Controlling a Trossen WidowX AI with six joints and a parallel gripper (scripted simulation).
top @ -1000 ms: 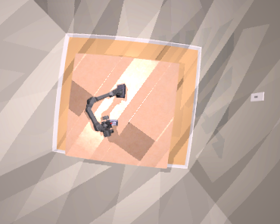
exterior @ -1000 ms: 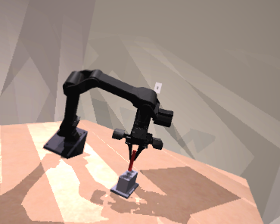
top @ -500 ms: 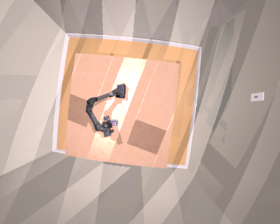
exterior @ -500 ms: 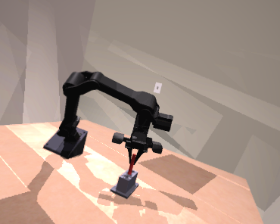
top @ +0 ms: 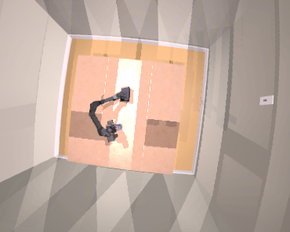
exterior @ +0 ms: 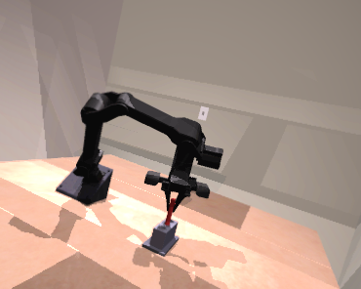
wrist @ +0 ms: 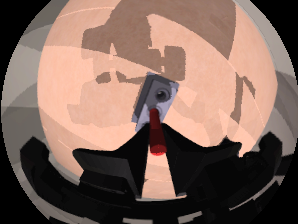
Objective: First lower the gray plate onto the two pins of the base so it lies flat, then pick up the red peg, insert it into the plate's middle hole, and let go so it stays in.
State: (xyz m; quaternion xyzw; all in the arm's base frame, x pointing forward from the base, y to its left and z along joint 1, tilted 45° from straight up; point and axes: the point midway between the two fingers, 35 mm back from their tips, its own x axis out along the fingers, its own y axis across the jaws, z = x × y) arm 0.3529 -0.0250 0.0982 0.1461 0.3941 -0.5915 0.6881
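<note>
Now: the red peg right at my gripper tip. The rest, counted from my gripper tip: gray plate: 5 cm below; then dark base: 9 cm below.
</note>
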